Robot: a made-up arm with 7 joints. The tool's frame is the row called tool.
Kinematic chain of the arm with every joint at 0, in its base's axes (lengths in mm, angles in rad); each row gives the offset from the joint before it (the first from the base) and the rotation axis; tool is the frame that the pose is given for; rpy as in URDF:
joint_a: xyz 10 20 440 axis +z
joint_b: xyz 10 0 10 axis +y
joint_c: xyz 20 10 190 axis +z
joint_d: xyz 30 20 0 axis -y
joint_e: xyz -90 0 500 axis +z
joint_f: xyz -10 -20 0 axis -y
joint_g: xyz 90 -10 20 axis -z
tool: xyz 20 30 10 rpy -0.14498 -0.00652 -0.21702
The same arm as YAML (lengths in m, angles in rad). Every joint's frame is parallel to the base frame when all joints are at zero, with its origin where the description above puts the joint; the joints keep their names.
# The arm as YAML. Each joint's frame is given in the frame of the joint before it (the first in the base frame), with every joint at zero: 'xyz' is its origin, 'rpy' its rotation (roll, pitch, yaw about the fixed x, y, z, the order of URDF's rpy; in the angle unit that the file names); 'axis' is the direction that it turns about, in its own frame. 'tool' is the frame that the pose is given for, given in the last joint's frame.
units:
  length: m
  angle: rad
joints:
  - name: joint_a
    type: revolute
    origin:
      xyz: [0.01, 0.02, 0.44]
      rpy: [0.0, 0.0, 0.0]
    axis: [0.0, 0.0, 1.0]
  - name: joint_b
    type: revolute
    origin:
      xyz: [0.01, 0.0, 0.01]
      rpy: [0.0, 0.0, 0.0]
    axis: [0.0, 1.0, 0.0]
  - name: joint_c
    type: revolute
    origin:
      xyz: [0.02, 0.01, 0.19]
      rpy: [0.0, 0.0, 0.0]
    axis: [0.0, 0.0, 1.0]
  - name: joint_d
    type: revolute
    origin:
      xyz: [0.03, 0.02, 0.0]
      rpy: [0.0, 0.0, 0.0]
    axis: [0.0, -1.0, 0.0]
  - name: joint_e
    type: revolute
    origin:
      xyz: [-0.09, 0.0, 0.5]
      rpy: [0.0, 0.0, 0.0]
    axis: [0.0, 0.0, 1.0]
  - name: joint_f
    type: revolute
    origin:
      xyz: [-0.01, -0.02, 0.0]
      rpy: [0.0, 0.0, 0.0]
    axis: [0.0, -1.0, 0.0]
  - name: joint_g
    type: revolute
    origin:
      xyz: [0.09, -0.01, 0.02]
      rpy: [0.0, 0.0, 0.0]
    axis: [0.0, 0.0, -1.0]
tool:
  origin:
    xyz: [0.02, 0.03, 0.01]
    rpy: [-0.145, -0.0065, -0.217]

